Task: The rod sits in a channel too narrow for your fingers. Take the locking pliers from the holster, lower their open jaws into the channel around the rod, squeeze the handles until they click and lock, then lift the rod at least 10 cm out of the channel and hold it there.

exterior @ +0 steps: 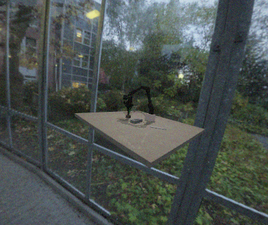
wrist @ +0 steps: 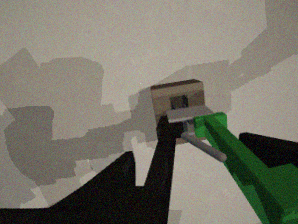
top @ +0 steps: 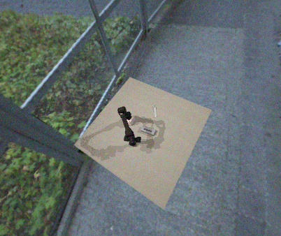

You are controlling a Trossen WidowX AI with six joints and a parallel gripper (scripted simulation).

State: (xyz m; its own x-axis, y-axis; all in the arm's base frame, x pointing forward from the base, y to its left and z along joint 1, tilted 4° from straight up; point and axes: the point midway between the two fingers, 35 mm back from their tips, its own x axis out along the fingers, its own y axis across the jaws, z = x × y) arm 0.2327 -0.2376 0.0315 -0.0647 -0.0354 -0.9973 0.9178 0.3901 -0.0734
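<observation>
Now: the grey block 23 cm to the left of my gripper tip, 8 cm below it and 5 cm ahead of it. The rest, counted from my gripper tip: white bar: 54 cm to the left, 10 cm below, 2 cm behind; then dark holster: 9 cm below, 1 cm behind; then dark rod: 23 cm to the left, 9 cm below, 6 cm ahead.
</observation>
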